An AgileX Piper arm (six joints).
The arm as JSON. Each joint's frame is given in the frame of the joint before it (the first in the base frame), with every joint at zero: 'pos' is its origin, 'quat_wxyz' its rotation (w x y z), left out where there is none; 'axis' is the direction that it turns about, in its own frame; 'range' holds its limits. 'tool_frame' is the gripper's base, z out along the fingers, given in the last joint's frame.
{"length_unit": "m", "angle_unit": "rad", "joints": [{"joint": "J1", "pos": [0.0, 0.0, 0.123], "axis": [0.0, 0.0, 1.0], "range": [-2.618, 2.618]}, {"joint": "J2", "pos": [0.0, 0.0, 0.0], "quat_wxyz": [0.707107, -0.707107, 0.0, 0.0], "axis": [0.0, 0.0, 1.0], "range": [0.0, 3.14]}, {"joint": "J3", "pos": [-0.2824, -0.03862, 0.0], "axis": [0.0, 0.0, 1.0], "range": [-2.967, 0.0]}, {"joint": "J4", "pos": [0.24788, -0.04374, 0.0], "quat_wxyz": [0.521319, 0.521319, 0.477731, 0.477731], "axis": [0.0, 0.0, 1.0], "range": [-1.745, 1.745]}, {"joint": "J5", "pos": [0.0, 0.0, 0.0], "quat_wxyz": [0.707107, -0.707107, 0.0, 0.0], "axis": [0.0, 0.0, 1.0], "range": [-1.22, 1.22]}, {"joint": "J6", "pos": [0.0, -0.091, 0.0], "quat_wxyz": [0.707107, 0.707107, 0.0, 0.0], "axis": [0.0, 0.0, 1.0], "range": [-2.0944, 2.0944]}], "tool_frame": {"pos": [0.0, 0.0, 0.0]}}
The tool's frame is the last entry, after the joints.
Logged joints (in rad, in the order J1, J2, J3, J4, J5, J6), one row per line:
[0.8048, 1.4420, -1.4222, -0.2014, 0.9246, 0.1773]
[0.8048, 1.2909, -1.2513, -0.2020, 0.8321, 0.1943]
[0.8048, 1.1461, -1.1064, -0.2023, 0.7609, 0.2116]
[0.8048, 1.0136, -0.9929, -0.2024, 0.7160, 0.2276]
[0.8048, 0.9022, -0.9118, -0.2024, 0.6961, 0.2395]
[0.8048, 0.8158, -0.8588, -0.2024, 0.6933, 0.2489]
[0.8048, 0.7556, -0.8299, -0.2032, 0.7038, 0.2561]
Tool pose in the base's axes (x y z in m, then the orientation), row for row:
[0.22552, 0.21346, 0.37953, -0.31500, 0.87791, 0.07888, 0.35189]
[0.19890, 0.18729, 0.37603, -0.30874, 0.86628, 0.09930, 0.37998]
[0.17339, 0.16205, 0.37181, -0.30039, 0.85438, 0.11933, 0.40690]
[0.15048, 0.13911, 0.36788, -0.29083, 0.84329, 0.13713, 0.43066]
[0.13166, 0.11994, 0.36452, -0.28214, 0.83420, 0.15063, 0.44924]
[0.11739, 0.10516, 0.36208, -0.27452, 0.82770, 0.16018, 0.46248]
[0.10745, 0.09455, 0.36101, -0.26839, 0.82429, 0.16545, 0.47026]
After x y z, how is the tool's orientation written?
As a quaternion, x y z w.
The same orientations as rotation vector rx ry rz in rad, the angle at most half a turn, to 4 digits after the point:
[-0.8152, 2.2720, 0.2041]
[-0.7884, 2.2121, 0.2536]
[-0.7575, 2.1545, 0.3009]
[-0.7254, 2.1034, 0.3420]
[-0.6978, 2.0633, 0.3726]
[-0.6750, 2.0351, 0.3938]
[-0.6576, 2.0197, 0.4054]

